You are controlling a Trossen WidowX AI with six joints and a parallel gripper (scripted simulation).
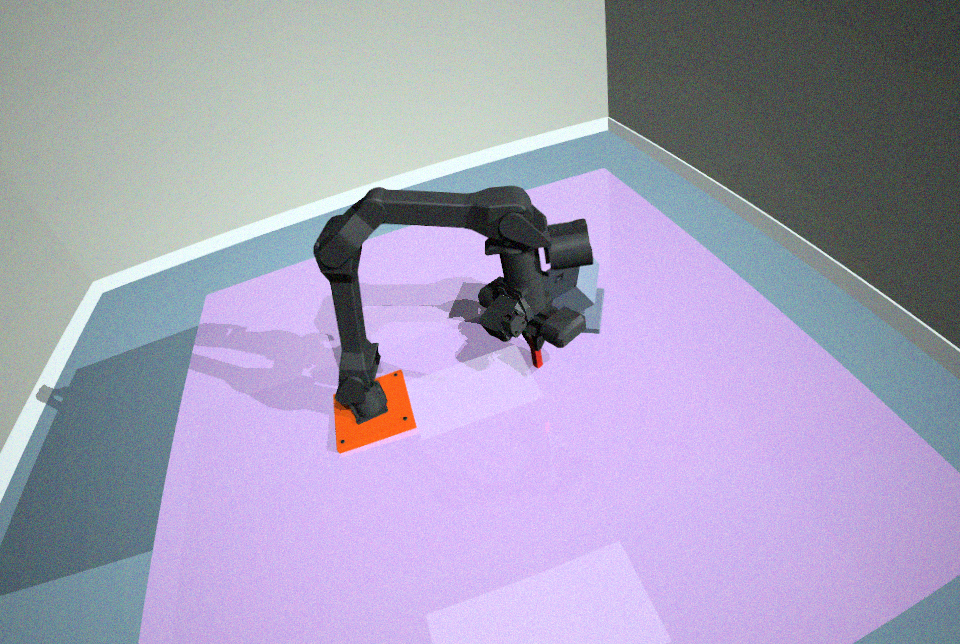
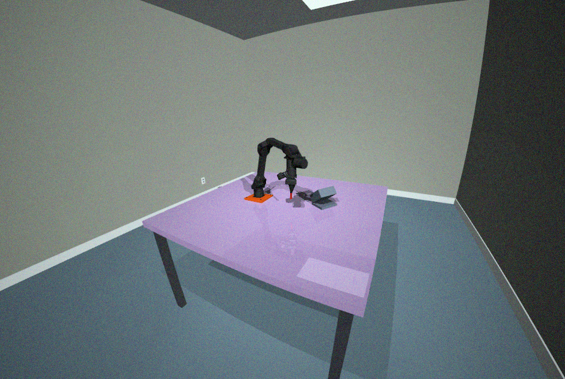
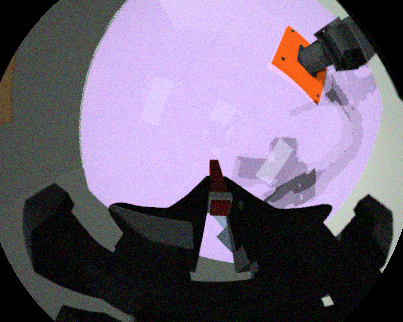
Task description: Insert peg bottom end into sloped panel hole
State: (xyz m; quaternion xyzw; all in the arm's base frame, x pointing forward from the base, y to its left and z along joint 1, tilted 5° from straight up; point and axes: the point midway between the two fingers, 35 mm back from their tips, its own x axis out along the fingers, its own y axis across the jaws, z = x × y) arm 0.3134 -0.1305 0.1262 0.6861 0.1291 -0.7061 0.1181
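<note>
Now: the grey sloped panel 17 cm to the left of my gripper tip, 16 cm ahead of it and 6 cm below it. Also, from my gripper tip: red peg 2 cm above.
</note>
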